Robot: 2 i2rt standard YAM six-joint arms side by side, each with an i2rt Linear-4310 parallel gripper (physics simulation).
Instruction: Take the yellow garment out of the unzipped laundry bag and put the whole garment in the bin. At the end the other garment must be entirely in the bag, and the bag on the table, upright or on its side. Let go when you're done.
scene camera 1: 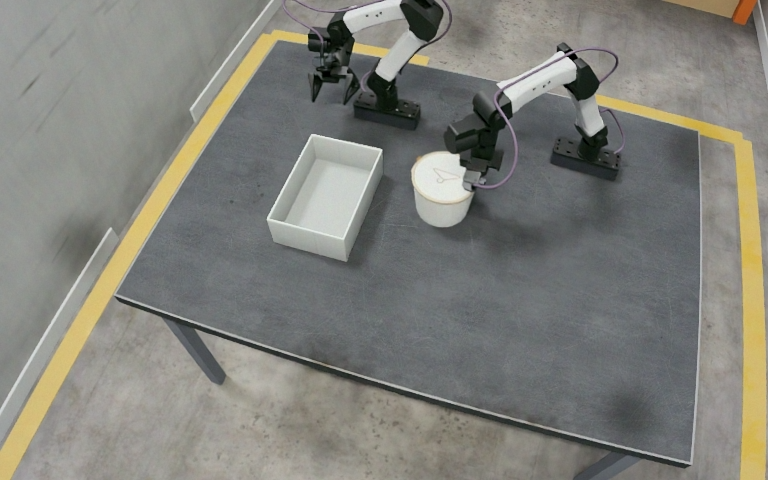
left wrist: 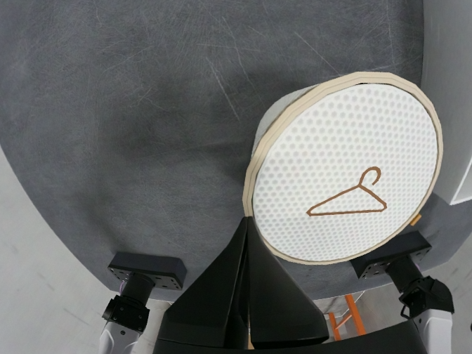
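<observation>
The laundry bag [scene camera 1: 443, 208] [left wrist: 345, 150], white mesh with a beige rim and a hanger drawing on its round lid, stands upright on the table. Its lid lies over the opening, and no yellow garment or other garment shows. The white bin [scene camera 1: 308, 236] [left wrist: 447, 100] stands left of the bag in the scene view and at the right edge in the wrist view. My left gripper [scene camera 1: 471, 183] [left wrist: 248, 222] is shut, its fingertips together at the lid's rim; contact is unclear. My right gripper [scene camera 1: 330, 100] is open and empty above the table, behind the bin.
The right arm's base [scene camera 1: 386, 113] [left wrist: 392, 252] stands behind the bin and bag. The left arm's base [scene camera 1: 586, 159] stands at the right. A small orange-brown tab [scene camera 1: 419, 159] [left wrist: 416, 220] shows at the bag's rim. A grey wall [scene camera 1: 101, 113] runs along the left.
</observation>
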